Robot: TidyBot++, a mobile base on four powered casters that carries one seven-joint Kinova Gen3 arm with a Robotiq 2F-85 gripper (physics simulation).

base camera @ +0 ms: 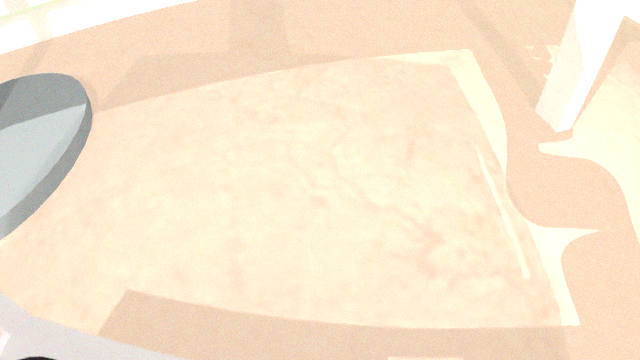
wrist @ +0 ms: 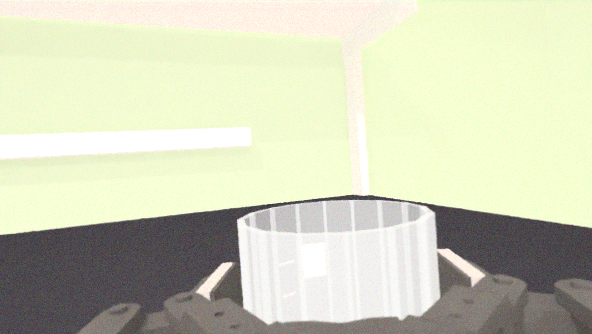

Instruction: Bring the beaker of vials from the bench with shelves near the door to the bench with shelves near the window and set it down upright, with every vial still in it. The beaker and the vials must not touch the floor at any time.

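In the wrist view a pale translucent beaker (wrist: 338,260) stands upright on the dark bench top (wrist: 142,250). I cannot see inside it, so the vials are hidden. My gripper (wrist: 334,277) is open; its two pale finger pads stand apart from the beaker's walls on the left and right, with the beaker between them. The base camera view shows neither the beaker nor the gripper.
A pale shelf board (wrist: 243,14) hangs over the bench on a slim post (wrist: 355,126). Green walls stand behind, with a white strip (wrist: 160,140). The base camera shows tan floor (base camera: 298,198), a grey round part (base camera: 36,143) at left and a white leg (base camera: 575,74) at right.
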